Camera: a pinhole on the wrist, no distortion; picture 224 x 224 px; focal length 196.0 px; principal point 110.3 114.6 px. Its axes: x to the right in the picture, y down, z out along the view. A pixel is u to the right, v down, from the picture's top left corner.
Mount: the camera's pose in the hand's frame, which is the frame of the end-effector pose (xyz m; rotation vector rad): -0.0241 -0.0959 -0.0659 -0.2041 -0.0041 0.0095
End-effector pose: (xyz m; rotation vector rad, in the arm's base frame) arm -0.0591 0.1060 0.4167 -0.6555 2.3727 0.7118
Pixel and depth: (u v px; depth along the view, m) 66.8 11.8 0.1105
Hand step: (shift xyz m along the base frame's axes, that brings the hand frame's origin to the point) 0.1318 -0.0495 -0.0499
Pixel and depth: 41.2 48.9 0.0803
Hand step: 0.1069 -0.0525 -0.0144
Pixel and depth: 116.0 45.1 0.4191
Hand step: 0.2419 0.1177 -0.3044
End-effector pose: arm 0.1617 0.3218 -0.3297 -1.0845 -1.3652 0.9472
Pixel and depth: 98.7 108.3 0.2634
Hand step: -0.1982 -0.0450 0.0222
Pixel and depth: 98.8 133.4 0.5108
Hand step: -0.4185 -0.0235 -0.1032
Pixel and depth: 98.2 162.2 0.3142
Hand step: -0.2223 -0.0240 -0.0714
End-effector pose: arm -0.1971 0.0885 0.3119 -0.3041 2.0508 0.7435
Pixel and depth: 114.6 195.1 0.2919
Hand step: 0.1054 0.1819 -0.0320
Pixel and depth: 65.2 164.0 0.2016
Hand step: 0.1251 0.0646 0.0076
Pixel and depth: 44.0 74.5 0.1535
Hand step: 0.1500 -0.0255 -0.0112
